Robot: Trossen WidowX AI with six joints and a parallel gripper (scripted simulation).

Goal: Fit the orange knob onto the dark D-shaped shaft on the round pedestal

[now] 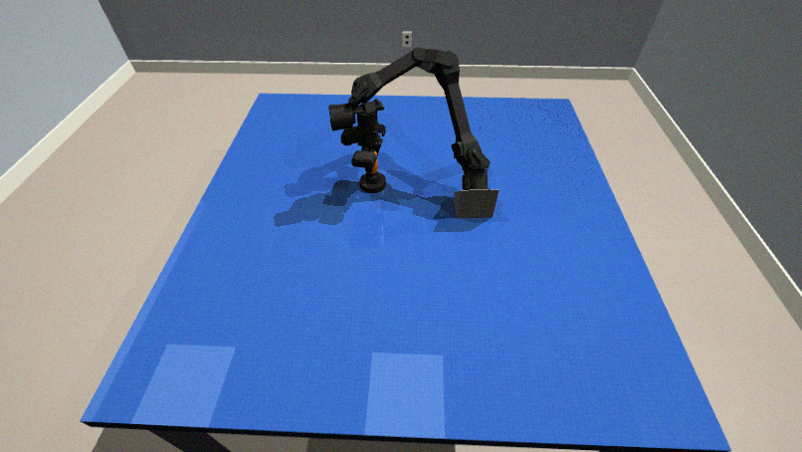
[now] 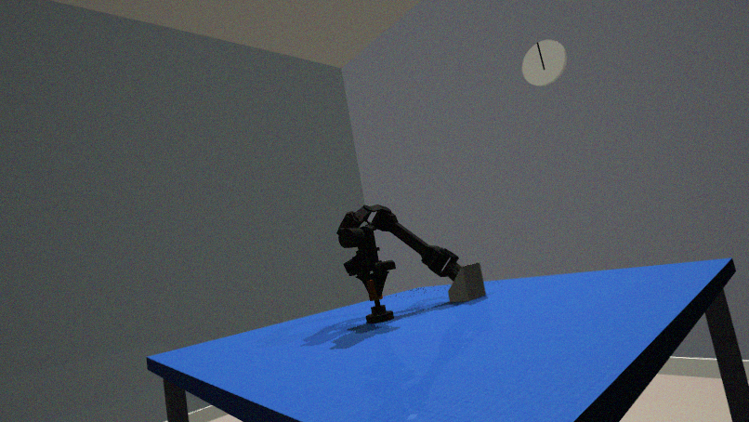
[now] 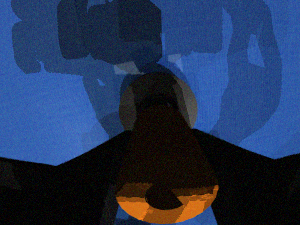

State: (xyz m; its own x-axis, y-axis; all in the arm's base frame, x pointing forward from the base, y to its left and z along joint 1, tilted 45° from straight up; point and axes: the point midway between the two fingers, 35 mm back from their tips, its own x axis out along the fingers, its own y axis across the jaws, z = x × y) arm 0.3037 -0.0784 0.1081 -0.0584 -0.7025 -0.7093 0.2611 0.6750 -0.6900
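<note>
My gripper tip is 2 cm below the orange knob. From my gripper tip the other things lie so: dark round pedestal (4 cm below).
</note>
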